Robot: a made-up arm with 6 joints. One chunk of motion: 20 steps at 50 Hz.
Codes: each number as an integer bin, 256 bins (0 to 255) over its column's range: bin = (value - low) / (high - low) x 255, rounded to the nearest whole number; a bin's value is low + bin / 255 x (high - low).
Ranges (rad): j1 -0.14..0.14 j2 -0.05..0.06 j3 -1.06..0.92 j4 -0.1..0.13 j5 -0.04..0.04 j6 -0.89..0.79
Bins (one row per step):
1: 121 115 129 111 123 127
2: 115 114 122 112 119 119
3: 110 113 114 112 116 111
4: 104 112 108 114 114 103
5: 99 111 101 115 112 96
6: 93 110 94 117 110 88
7: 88 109 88 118 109 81
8: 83 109 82 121 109 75
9: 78 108 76 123 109 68
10: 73 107 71 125 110 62
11: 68 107 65 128 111 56
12: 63 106 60 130 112 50
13: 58 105 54 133 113 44
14: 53 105 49 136 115 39
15: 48 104 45 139 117 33
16: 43 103 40 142 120 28
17: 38 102 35 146 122 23
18: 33 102 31 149 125 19
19: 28 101 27 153 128 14
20: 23 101 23 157 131 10
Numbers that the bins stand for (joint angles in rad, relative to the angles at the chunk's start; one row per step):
1: -0.0071 -0.0004 -0.0584 0.0001 -0.0014 -0.0533
2: -0.0137 -0.0008 -0.1127 0.0010 -0.0027 -0.1060
3: -0.0192 -0.0013 -0.1748 0.0010 -0.0036 -0.1587
4: -0.0258 -0.0017 -0.2214 0.0028 -0.0042 -0.2114
5: -0.0313 -0.0021 -0.2758 0.0037 -0.0049 -0.2575
6: -0.0379 -0.0025 -0.3301 0.0055 -0.0055 -0.3102
7: -0.0434 -0.0030 -0.3767 0.0064 -0.0058 -0.3564
8: -0.0489 -0.0030 -0.4233 0.0091 -0.0058 -0.3959
9: -0.0544 -0.0034 -0.4699 0.0109 -0.0058 -0.4420
10: -0.0598 -0.0038 -0.5087 0.0127 -0.0055 -0.4815
11: -0.0653 -0.0038 -0.5553 0.0155 -0.0052 -0.5211
12: -0.0708 -0.0043 -0.5941 0.0173 -0.0049 -0.5606
13: -0.0763 -0.0047 -0.6407 0.0200 -0.0045 -0.6001
14: -0.0818 -0.0047 -0.6795 0.0227 -0.0039 -0.6331
15: -0.0873 -0.0051 -0.7106 0.0254 -0.0033 -0.6726
16: -0.0928 -0.0056 -0.7494 0.0281 -0.0024 -0.7055
17: -0.0983 -0.0060 -0.7882 0.0317 -0.0017 -0.7385
18: -0.1038 -0.0060 -0.8193 0.0344 -0.0008 -0.7648
19: -0.1093 -0.0064 -0.8504 0.0380 0.0002 -0.7978
20: -0.1147 -0.0064 -0.8814 0.0416 0.0011 -0.8241

